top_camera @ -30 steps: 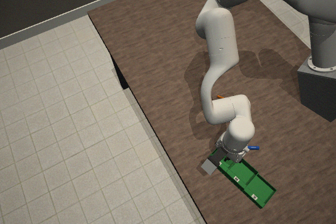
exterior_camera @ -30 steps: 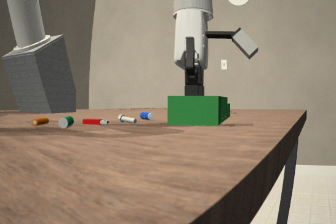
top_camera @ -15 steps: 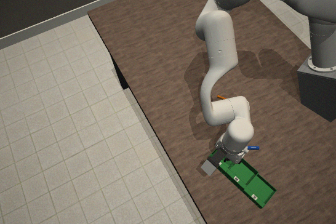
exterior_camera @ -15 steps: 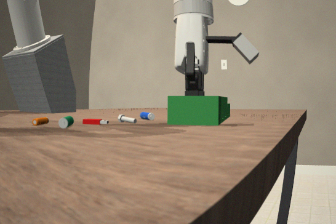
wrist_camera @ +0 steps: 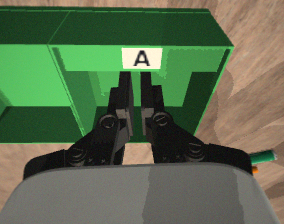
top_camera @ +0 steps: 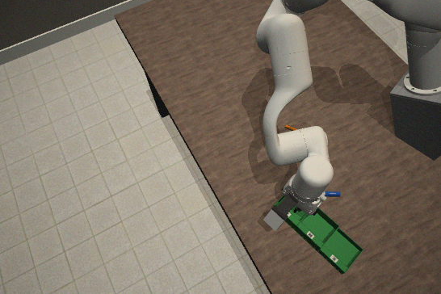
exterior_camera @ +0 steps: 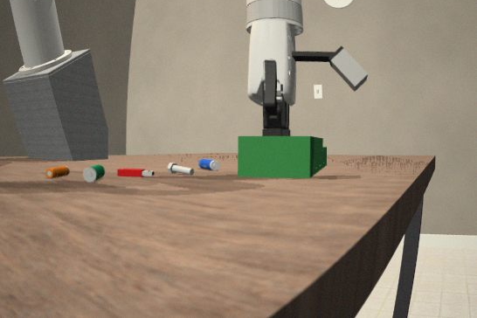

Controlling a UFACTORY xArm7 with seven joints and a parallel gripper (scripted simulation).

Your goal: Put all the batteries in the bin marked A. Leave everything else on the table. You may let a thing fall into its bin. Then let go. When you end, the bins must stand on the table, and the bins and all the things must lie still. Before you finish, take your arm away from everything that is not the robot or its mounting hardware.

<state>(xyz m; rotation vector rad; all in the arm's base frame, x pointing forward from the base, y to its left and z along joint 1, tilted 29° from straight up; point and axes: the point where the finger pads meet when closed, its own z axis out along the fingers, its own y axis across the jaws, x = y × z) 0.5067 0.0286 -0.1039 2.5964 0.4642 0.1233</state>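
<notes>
Right now the green three-compartment bin is 10 mm behind my hand, 80 mm to the left of it and 10 mm below it. Round my hand: white bolt: 100 mm behind, 70 mm to the right, 30 mm below; then red usb stick: 110 mm behind, 130 mm to the right, 30 mm below; then blue battery: 120 mm behind, 20 mm to the left, 30 mm below.
</notes>
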